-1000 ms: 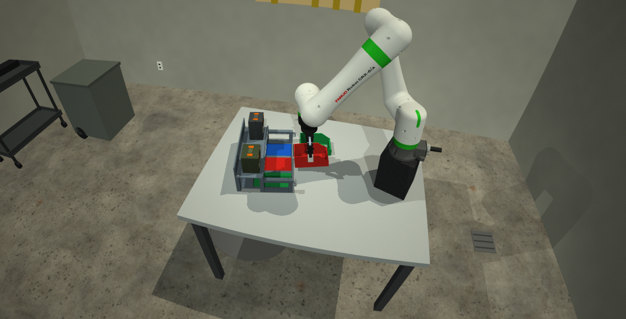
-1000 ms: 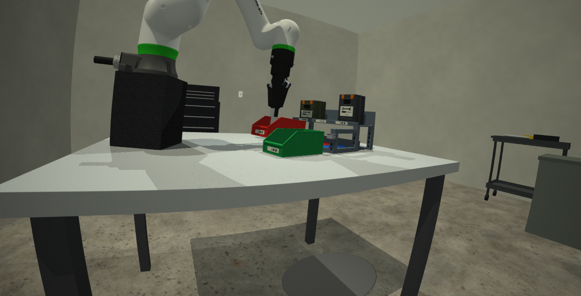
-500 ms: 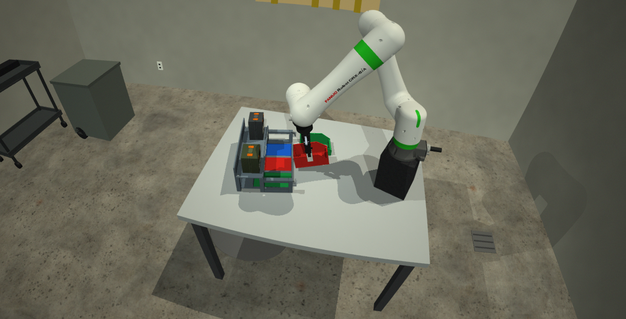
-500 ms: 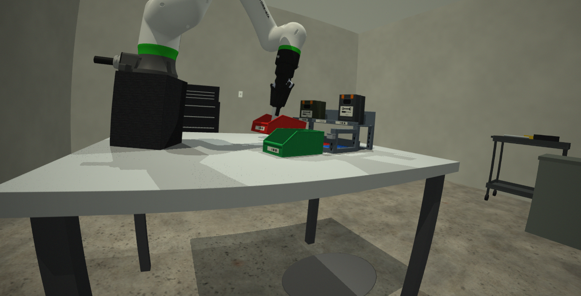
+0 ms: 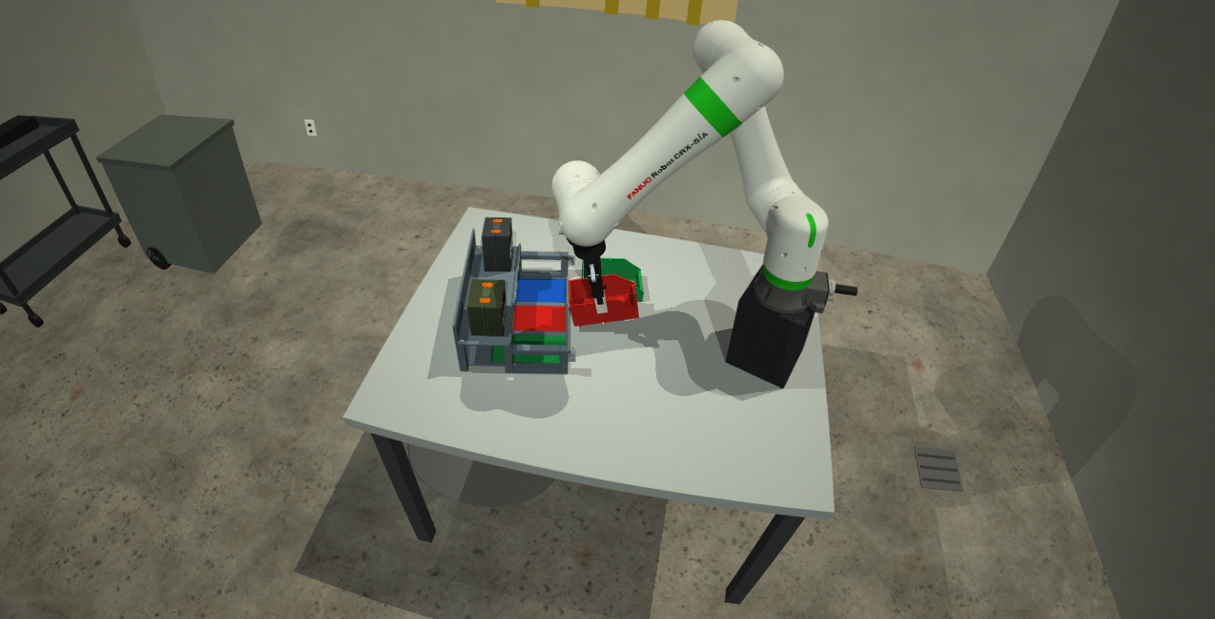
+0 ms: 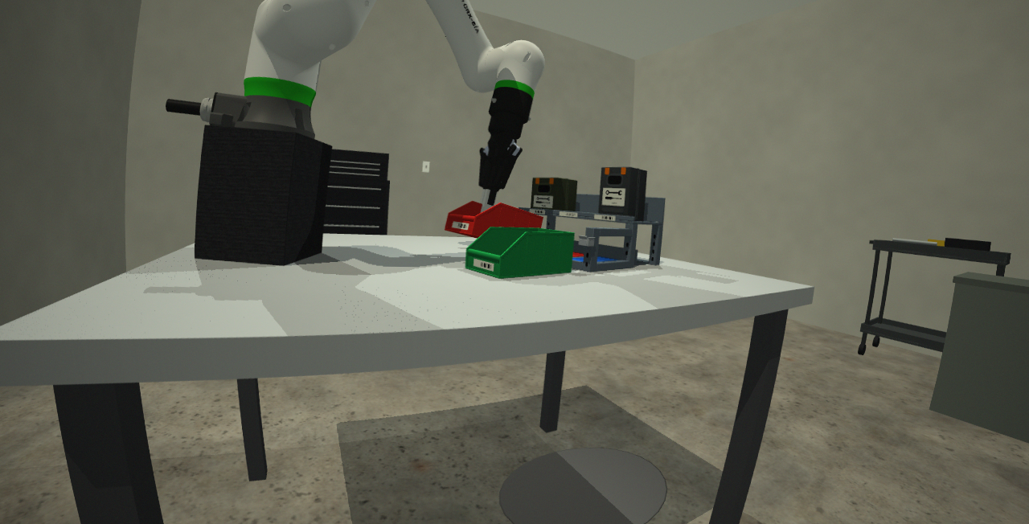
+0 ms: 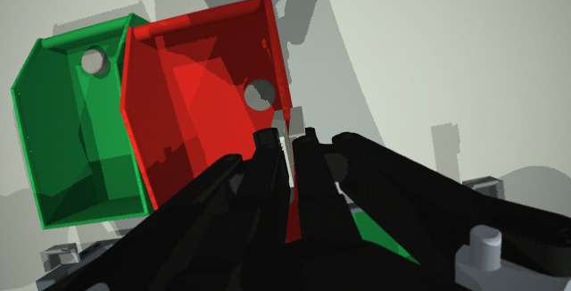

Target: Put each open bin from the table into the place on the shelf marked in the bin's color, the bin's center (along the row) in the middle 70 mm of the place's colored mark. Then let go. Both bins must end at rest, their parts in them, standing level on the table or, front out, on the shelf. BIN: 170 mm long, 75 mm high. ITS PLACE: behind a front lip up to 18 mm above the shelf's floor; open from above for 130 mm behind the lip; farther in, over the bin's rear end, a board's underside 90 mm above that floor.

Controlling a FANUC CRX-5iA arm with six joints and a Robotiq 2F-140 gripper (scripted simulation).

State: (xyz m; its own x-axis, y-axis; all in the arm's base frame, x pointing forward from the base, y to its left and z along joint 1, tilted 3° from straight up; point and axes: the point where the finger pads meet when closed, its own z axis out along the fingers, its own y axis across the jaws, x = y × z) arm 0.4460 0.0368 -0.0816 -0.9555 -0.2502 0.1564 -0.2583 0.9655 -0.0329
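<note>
My hand is 50 mm to the left of the red bin and 40 mm above it. From my hand the other things lie so: green bin (180 mm to the right, 80 mm below).
</note>
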